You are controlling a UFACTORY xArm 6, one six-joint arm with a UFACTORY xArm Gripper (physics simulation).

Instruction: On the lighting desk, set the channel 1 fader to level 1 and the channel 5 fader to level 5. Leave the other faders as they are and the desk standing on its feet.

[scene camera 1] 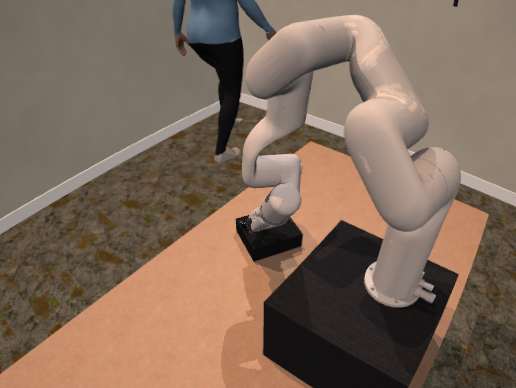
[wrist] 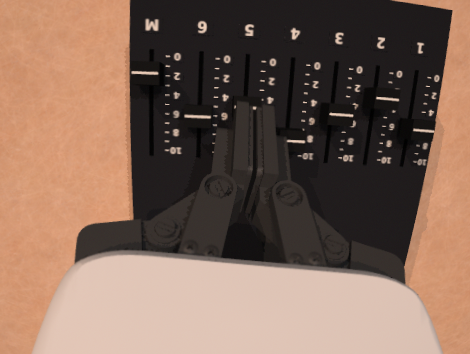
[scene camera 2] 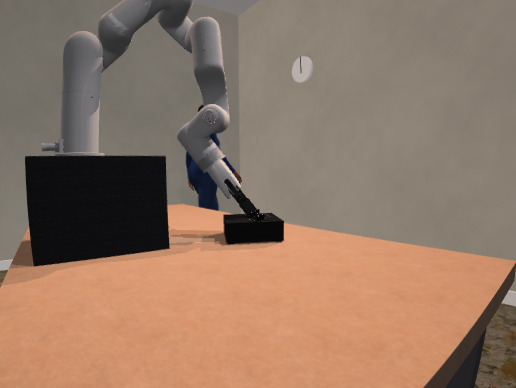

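Where they show: gripper, between the fingertips: [wrist: 249, 127] [scene camera 2: 252, 212]; arm's base, origin of its link: [scene camera 1: 392, 283] [scene camera 2: 79, 157].
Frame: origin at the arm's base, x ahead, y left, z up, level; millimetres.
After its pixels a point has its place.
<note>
The black lighting desk [scene camera 1: 277, 245] @(y -83, x 364, z -185 mm) [scene camera 2: 254, 232] @(y -190, x 388, z -197 mm) [wrist: 360, 210] @(y -142, x 374, z -172 mm) stands flat on the table. In the wrist view its labels appear upside down. The channel 5 fader [wrist: 244, 99] @(y -106, x 455, z -159 mm) is partly hidden by the fingertips; its white line shows a little past the 4 mark, near 5. The channel 1 fader [wrist: 419, 127] @(y -180, x 409, z -159 mm) is at about 6, at the right. My gripper [scene camera 2: 258, 215] @(y -103, x 443, z -161 mm) [wrist: 249, 127] @(y -103, x 443, z -161 mm) is shut and empty, tilted, with its tips at the channel 5 fader, on its side toward the 10 mark. Whether they touch the cap cannot be told.
Channel 4 [wrist: 295, 137] @(y -121, x 430, z -159 mm) and channel 6 [wrist: 198, 115] @(y -84, x 457, z -158 mm) faders flank the fingers. Channel 3 [wrist: 341, 114] @(y -144, x 431, z -158 mm), channel 2 [wrist: 386, 98] @(y -168, x 430, z -158 mm) and M [wrist: 145, 73] @(y -71, x 483, z -158 mm) faders stand farther out. The arm's black base block [scene camera 1: 320, 320] @(y 169, x 75, z 2 mm) [scene camera 2: 97, 210] @(y -115, x 27, z -120 mm) stands on the table [scene camera 1: 150, 305] @(y 290, x 510, z -227 mm) [scene camera 2: 280, 310] @(y -525, x 193, z -227 mm). A person [scene camera 1: 227, 90] stands beyond the table.
</note>
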